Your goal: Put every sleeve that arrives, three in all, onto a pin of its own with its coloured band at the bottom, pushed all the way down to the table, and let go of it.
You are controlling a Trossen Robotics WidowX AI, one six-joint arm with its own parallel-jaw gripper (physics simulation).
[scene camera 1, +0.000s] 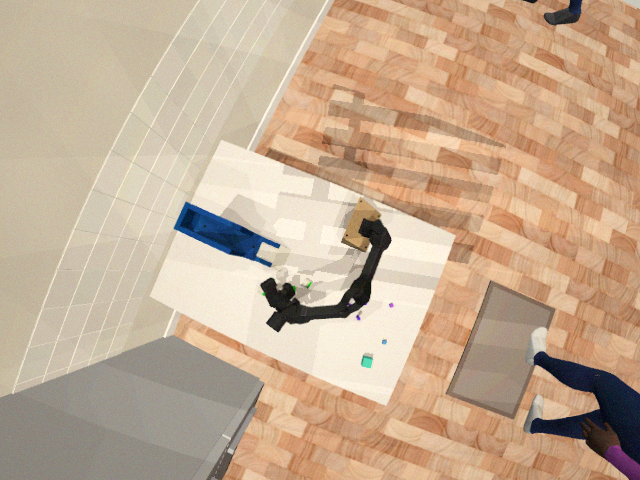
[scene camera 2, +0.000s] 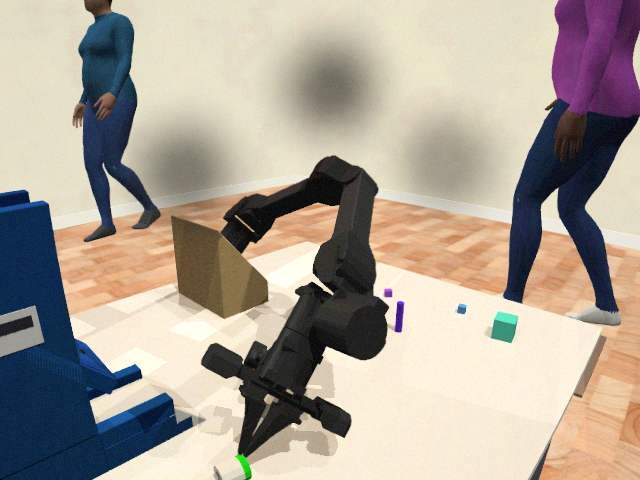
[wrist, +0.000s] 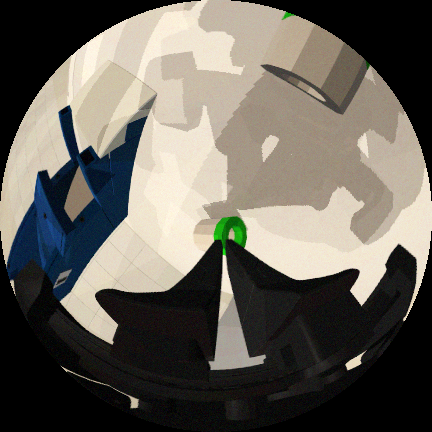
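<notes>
A pale sleeve with a green band point(scene camera 2: 232, 469) point(wrist: 219, 226) lies on its side on the table. My gripper point(scene camera 2: 241, 453) point(wrist: 222, 244) is shut, its fingertips at the edge of the green band. The sleeve is wider than the finger gap, so it is not between them; whether the tips touch it cannot be told. A larger-looking sleeve point(wrist: 312, 60) shows at the top right of the wrist view, its open end facing the camera. In scene camera 1, a pale sleeve point(scene camera 1: 306, 282) with green at one end is right of the gripper. An upright purple pin point(scene camera 1: 358, 315) point(scene camera 2: 399, 316) stands near the arm; other pins cannot be made out.
A blue chute point(scene camera 1: 222, 238) point(scene camera 2: 36, 268) point(wrist: 105, 200) with two prongs stands on the table point(scene camera 1: 330, 361). A wooden wedge block point(scene camera 1: 361, 206) point(scene camera 2: 201, 263) is beside the arm's base. A teal cube point(scene camera 1: 367, 361) point(scene camera 2: 504, 328), a small blue cube point(scene camera 1: 384, 341) point(scene camera 2: 461, 308) and a purple cube point(scene camera 1: 391, 304) point(scene camera 2: 388, 292) lie beyond the pin.
</notes>
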